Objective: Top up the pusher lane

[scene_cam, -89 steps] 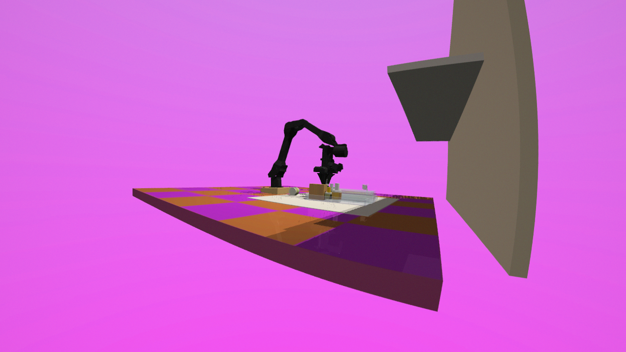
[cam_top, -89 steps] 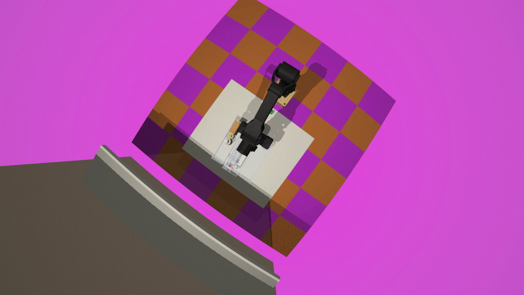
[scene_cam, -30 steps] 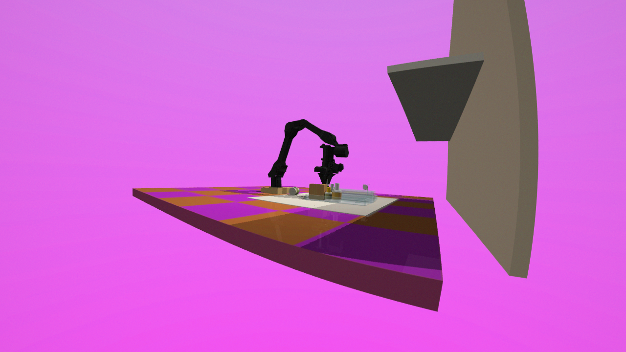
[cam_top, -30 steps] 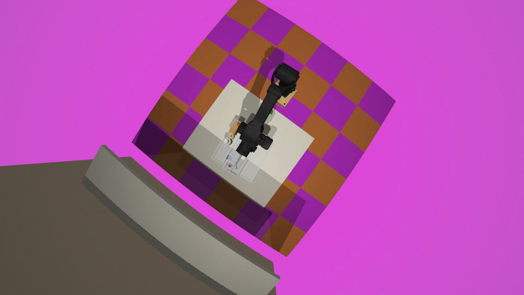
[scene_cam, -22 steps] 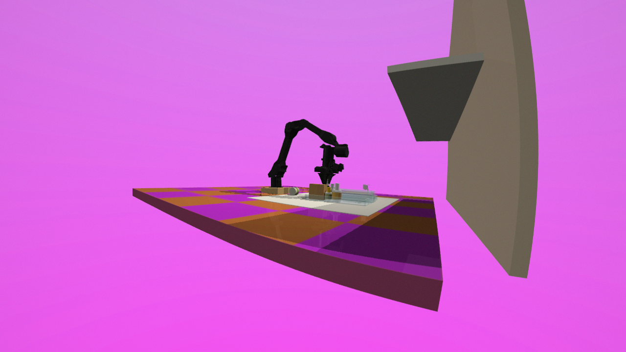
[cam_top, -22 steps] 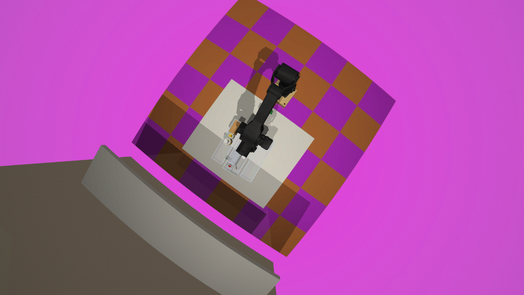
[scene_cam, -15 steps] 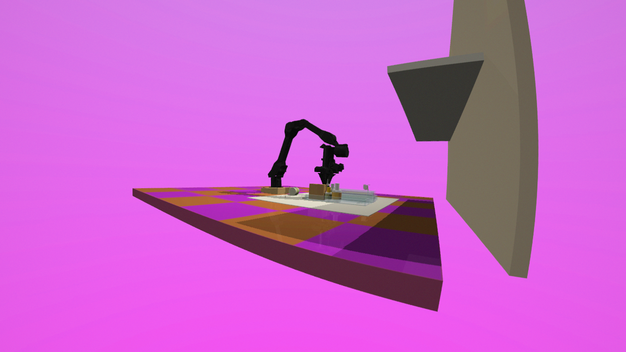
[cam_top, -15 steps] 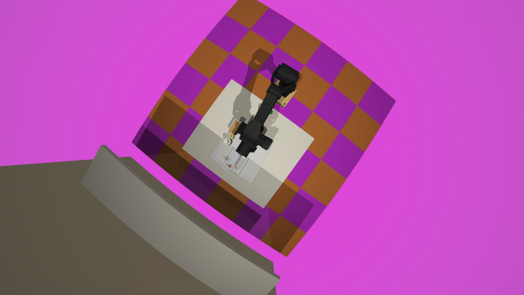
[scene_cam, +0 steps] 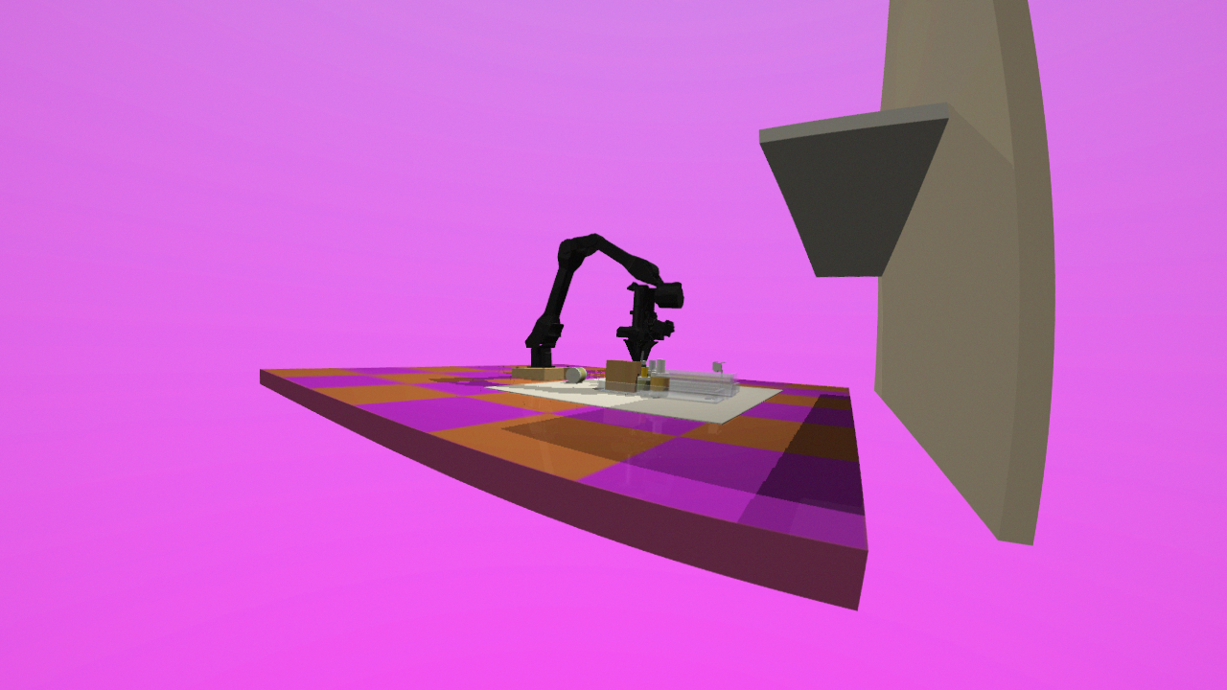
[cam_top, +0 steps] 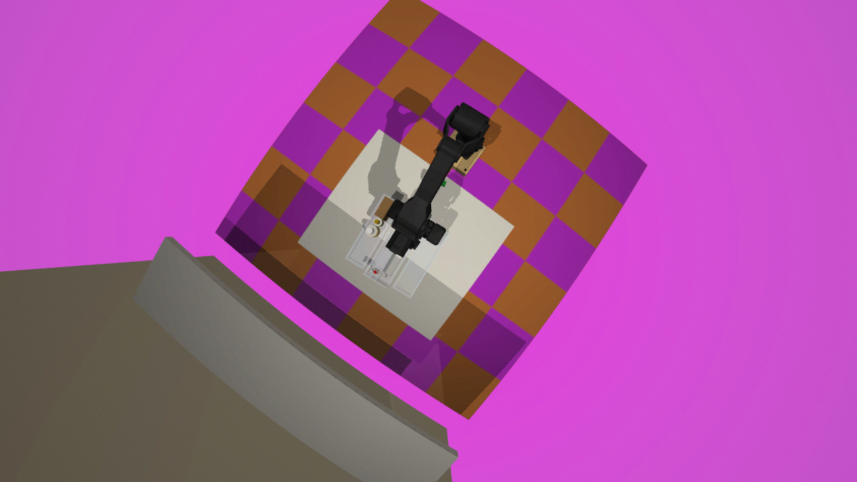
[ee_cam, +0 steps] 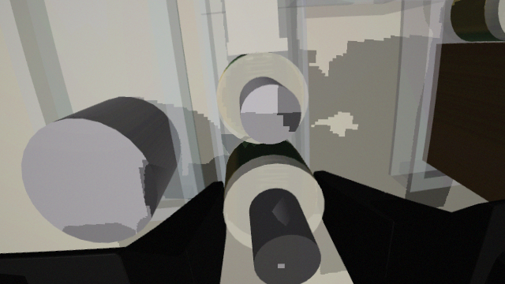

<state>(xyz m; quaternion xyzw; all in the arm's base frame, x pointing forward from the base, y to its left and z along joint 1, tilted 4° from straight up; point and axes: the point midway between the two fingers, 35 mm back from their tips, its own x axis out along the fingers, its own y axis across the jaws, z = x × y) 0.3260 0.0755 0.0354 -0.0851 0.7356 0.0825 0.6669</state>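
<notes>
My gripper tip is now 12 cm to the left of the brown box, 4 cm short of it and 2 cm above it. The rest, counted from my gripper tip: clear lane rack (14 cm ahead, 4 cm below, 1 cm to the left).
</notes>
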